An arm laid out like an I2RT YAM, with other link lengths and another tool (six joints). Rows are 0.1 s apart.
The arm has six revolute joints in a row. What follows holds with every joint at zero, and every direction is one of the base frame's.
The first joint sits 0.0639 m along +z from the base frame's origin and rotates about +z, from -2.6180 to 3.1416 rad.
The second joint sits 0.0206 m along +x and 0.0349 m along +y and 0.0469 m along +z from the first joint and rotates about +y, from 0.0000 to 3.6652 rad.
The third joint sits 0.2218 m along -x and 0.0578 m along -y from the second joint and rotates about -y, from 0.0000 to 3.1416 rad.
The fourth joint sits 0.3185 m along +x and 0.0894 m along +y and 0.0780 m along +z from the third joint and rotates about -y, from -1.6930 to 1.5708 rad.
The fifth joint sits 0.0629 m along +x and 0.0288 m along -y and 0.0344 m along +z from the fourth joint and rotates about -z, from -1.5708 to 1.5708 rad.
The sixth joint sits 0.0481 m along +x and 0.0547 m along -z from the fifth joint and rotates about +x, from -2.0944 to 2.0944 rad.
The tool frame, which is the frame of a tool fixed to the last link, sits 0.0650 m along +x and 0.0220 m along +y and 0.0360 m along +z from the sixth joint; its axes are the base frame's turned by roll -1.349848, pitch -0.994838 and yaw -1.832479 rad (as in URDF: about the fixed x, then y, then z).
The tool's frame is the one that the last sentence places.
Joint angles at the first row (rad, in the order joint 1, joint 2, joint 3, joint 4, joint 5, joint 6):
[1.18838, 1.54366, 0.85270, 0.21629, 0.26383, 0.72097]
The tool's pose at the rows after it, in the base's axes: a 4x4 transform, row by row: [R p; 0 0 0 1], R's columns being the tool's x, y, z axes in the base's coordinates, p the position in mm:
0.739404 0.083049 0.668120 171.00; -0.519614 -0.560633 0.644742 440.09; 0.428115 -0.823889 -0.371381 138.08; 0 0 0 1
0.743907 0.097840 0.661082 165.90; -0.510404 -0.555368 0.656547 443.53; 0.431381 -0.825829 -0.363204 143.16; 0 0 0 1
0.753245 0.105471 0.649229 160.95; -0.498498 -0.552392 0.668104 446.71; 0.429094 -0.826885 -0.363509 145.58; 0 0 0 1
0.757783 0.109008 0.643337 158.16; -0.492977 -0.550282 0.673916 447.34; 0.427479 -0.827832 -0.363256 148.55; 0 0 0 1
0.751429 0.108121 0.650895 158.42; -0.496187 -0.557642 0.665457 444.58; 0.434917 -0.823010 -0.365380 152.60; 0 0 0 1
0.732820 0.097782 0.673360 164.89; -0.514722 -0.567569 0.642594 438.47; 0.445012 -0.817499 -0.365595 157.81; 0 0 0 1
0.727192 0.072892 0.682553 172.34; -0.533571 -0.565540 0.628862 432.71; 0.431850 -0.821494 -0.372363 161.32; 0 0 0 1
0.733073 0.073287 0.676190 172.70; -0.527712 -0.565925 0.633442 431.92; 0.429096 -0.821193 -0.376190 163.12; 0 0 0 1
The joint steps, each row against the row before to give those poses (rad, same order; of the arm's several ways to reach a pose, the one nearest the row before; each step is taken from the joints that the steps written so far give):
[0.00811, -0.00933, 0.00708, -0.00075, -0.00232, -0.00697]
[0.01204, -0.00391, 0.00840, -0.00346, -0.00040, -0.00650]
[0.01057, -0.00022, 0.00772, -0.00708, -0.00666, -0.00053]
[0.00524, -0.00803, 0.00176, -0.00882, -0.00332, 0.00018]
[-0.00032, -0.01803, -0.00175, -0.02125, 0.01064, -0.00285]
[-0.01309, -0.02274, -0.00296, -0.02434, 0.01966, -0.00193]
[-0.01861, -0.01852, -0.00282, -0.02092, -0.00296, 0.01626]
[-0.00430, -0.00833, 0.00001, -0.01059, -0.01215, -0.00186]

